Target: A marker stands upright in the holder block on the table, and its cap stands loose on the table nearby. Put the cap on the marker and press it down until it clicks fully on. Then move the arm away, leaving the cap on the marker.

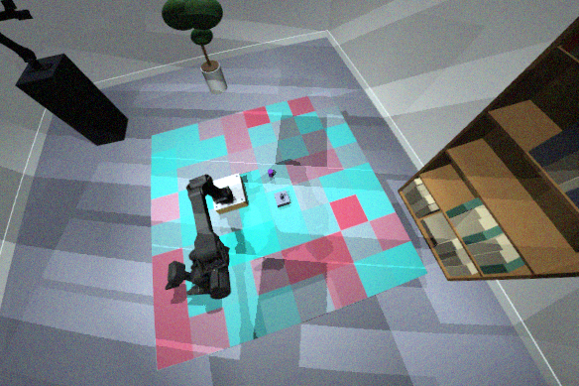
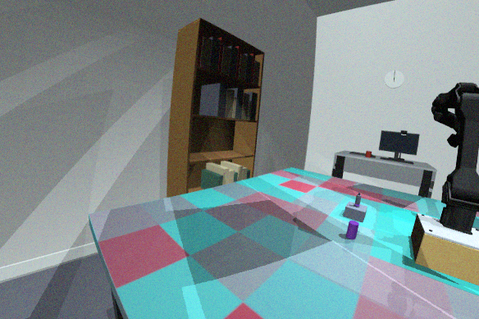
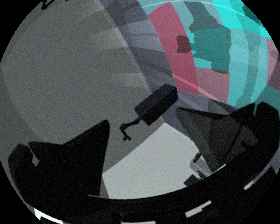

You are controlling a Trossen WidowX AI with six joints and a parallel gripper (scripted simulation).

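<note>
The marker cap lies 530 mm to the left of my gripper tip, 380 mm ahead of it and 340 mm below it.
</note>
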